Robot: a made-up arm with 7 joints. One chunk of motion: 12 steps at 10 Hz.
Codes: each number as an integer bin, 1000 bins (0 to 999) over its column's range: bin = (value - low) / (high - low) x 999, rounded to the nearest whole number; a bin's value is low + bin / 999 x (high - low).
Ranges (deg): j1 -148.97..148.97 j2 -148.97..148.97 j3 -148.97..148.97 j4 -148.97..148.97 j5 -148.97..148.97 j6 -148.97..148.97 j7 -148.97..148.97
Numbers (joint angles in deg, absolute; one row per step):
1: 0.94 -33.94 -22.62 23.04 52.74 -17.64 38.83
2: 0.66 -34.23 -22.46 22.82 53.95 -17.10 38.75
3: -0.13 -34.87 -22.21 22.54 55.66 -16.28 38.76
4: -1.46 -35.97 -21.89 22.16 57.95 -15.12 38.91
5: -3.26 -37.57 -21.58 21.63 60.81 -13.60 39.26
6: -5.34 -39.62 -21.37 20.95 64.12 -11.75 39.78
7: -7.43 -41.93 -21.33 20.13 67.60 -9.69 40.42
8: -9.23 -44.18 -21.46 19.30 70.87 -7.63 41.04
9: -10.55 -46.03 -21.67 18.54 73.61 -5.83 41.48
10: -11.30 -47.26 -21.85 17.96 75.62 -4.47 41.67
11: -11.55 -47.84 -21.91 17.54 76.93 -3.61 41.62
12: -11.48 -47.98 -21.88 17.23 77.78 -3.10 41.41
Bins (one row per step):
1: 503 386 424 577 676 440 630
2: 502 385 424 576 680 442 629
3: 499 383 425 575 686 445 629
4: 495 379 426 574 694 449 630
5: 489 374 427 572 703 454 631
6: 482 367 428 570 714 460 633
7: 475 359 428 567 726 467 635
8: 469 351 428 564 737 474 637
9: 464 345 427 562 746 480 639
10: 462 341 426 560 753 485 639
11: 461 339 426 558 757 487 639
12: 461 339 426 557 760 489 638

